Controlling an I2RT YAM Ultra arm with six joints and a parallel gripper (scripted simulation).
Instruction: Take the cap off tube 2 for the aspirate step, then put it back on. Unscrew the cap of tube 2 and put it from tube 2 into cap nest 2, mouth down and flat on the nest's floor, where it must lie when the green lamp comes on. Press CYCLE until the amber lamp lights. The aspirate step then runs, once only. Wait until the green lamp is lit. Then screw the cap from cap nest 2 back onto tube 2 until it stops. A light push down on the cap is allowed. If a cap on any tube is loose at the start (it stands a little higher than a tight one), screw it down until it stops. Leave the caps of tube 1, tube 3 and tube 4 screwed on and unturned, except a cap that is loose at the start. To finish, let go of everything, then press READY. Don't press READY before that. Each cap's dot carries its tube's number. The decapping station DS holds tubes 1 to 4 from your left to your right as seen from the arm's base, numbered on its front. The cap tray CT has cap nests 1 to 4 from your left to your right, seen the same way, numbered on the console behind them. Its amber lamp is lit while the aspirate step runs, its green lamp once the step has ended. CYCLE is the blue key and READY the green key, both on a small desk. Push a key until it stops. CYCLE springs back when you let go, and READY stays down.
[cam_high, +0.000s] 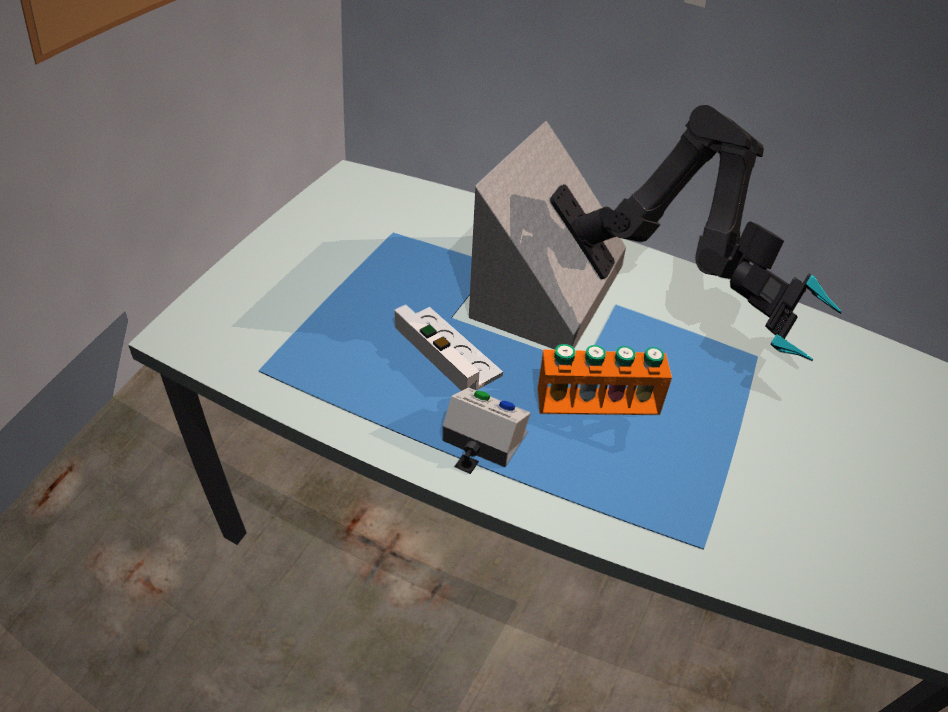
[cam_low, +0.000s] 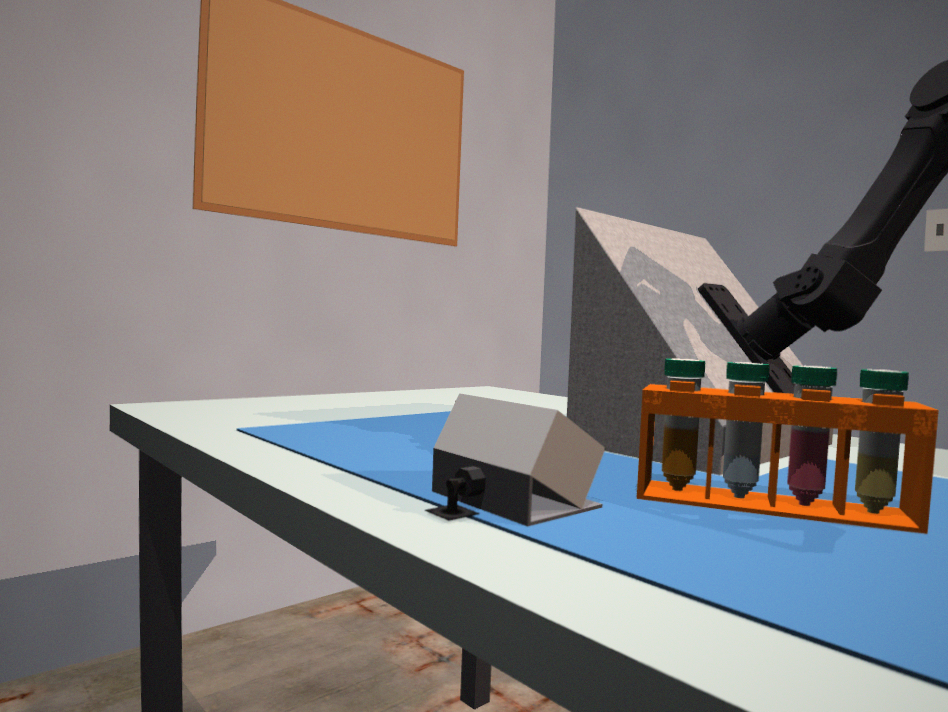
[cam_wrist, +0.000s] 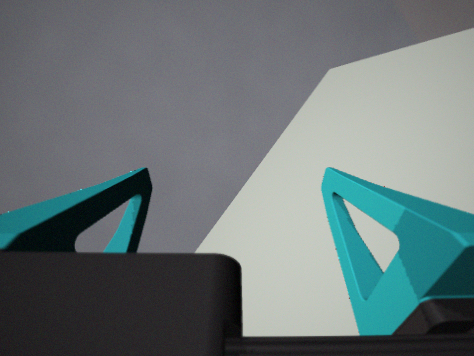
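The cap 4 lies 42 cm to the right of my hand, 14 cm ahead of it and 12 cm below it. Also, from my hand: cap 3: 37 cm to the right, 12 cm below, 11 cm ahead; then cap 2: 32 cm to the right, 12 cm below, 9 cm ahead; then cap 1: 28 cm to the right, 12 cm below, 7 cm ahead.
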